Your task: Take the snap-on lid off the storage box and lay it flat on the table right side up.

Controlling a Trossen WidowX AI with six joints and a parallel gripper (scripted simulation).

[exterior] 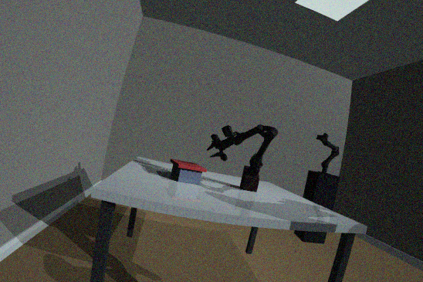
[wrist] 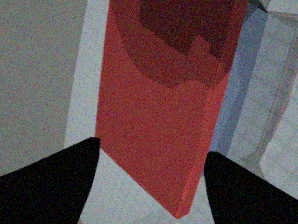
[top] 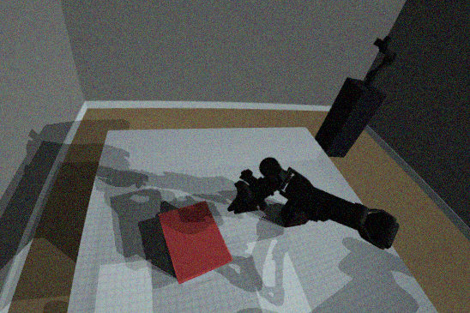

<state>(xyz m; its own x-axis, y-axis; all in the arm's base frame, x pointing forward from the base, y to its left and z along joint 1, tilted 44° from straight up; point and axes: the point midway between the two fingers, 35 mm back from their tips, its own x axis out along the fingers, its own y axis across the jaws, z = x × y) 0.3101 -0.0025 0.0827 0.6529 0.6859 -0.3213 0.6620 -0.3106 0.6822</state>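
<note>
My gripper tip is now 120 mm short of the red lid, 50 mm to the right of it and 90 mm above it. From my gripper tip the other things lie so: storage box (120 mm ahead, 50 mm to the left, 140 mm below).
</note>
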